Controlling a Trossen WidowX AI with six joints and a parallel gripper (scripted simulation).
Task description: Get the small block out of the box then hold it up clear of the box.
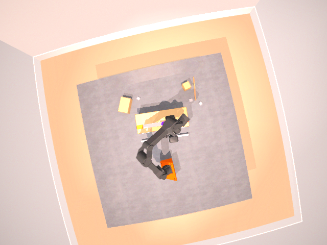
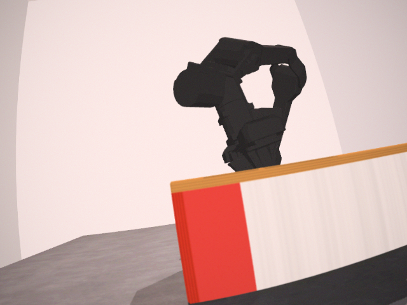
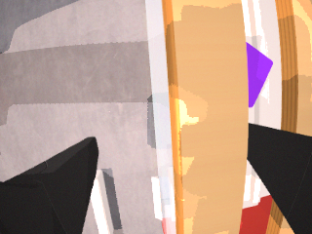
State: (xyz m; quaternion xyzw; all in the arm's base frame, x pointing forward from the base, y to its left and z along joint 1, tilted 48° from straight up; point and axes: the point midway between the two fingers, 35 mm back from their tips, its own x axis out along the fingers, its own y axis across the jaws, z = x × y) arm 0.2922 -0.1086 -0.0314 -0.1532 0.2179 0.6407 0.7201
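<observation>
Now: the purple block 50 mm ahead of my gripper tip, 30 mm to the left of it and 20 mm below it. From my gripper tip the other things lie so: thin orange stick (300 mm to the right, 260 mm ahead, 100 mm below); clear-fronted box (40 mm to the left, 40 mm below, 40 mm ahead).
</observation>
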